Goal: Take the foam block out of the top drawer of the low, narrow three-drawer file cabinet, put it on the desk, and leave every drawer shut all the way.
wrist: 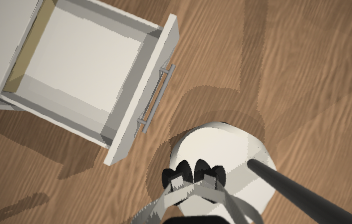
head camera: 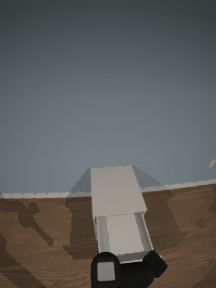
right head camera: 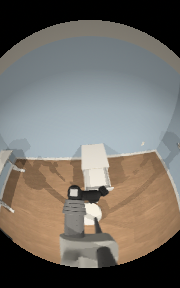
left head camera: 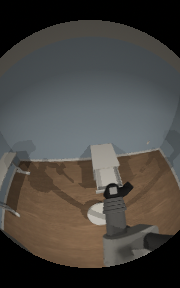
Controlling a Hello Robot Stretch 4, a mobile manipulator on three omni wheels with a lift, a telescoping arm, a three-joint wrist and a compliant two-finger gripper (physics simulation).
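Places are measured from the robot's base along level axes (x ahead, y left, z up), in metres.
Pixels of known places: gripper, fingertip midpoint: (wrist: 193, 173); robot's base, origin of the base link: (right head camera: 88, 212) (left head camera: 99, 212).
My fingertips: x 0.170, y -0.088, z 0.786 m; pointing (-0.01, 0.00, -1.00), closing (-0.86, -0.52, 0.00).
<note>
Ahead of a thing's pixels: the offset from my fingertips to its middle. "spot": to the spot under its first point. Level surfaces: height alone.
The low white file cabinet @[spot: dx +0.736, dy -0.050, dz -0.294 m] (head camera: 117, 190) (left head camera: 104, 156) (right head camera: 95, 156) stands against the wall. Its top drawer @[spot: dx +0.429, dy -0.086, dz -0.442 m] (head camera: 125, 232) (left head camera: 107, 176) (right head camera: 96, 177) (wrist: 85, 65) is pulled well out, and no block shows inside it. An olive strip lies along the drawer's rear end in the wrist view. The bar handle @[spot: dx +0.133, dy -0.063, dz -0.383 m] (wrist: 159, 100) is on the drawer front. My gripper (wrist: 193, 173) is shut, with its fingertips together and no block between them, and is apart from the drawer front in the wrist view. Part of the white desk @[dz -0.094 m] (left head camera: 7, 162) (right head camera: 5, 159) shows at the left edge. The foam block does not show.
A round white base (wrist: 212, 145) (left head camera: 96, 214) (right head camera: 93, 214) is below the gripper on the wood floor. A dark pole (wrist: 300, 190) crosses the lower right of the wrist view. The blue wall (head camera: 107, 110) rises behind the cabinet. Desk legs (left head camera: 21, 172) (right head camera: 17, 170) stand at the left.
</note>
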